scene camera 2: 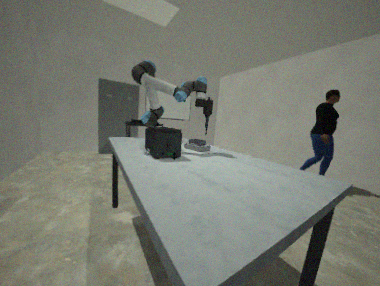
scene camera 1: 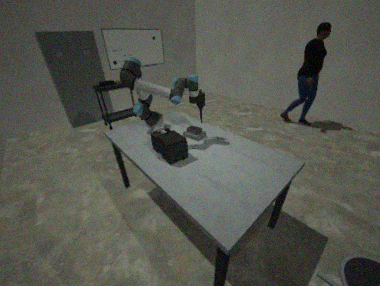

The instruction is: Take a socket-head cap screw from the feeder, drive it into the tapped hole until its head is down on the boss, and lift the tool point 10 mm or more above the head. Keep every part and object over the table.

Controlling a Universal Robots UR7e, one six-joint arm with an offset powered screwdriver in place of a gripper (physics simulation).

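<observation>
My screwdriver (scene camera 1: 201, 120) (scene camera 2: 206, 131) points straight down at the arm's end. In both views its tip shows over the right part of a low grey block (scene camera 1: 198, 136) (scene camera 2: 201, 148) with a darker raised top, with a gap between tip and block. A black box-shaped unit (scene camera 1: 170, 145) (scene camera 2: 163, 143), which looks like the screw feeder, stands on the table left of the block. The screw, the boss and the tapped hole are too small and blurred to make out. Whether the tip carries a screw cannot be told.
The arm (scene camera 1: 156, 90) (scene camera 2: 160, 86) rises from the far end of the table (scene camera 1: 225, 175) (scene camera 2: 215, 200), behind the black unit. A dark cart (scene camera 1: 119, 116) stands behind the table. A person (scene camera 1: 312, 60) (scene camera 2: 325, 120) is on the floor to the right, away from the table.
</observation>
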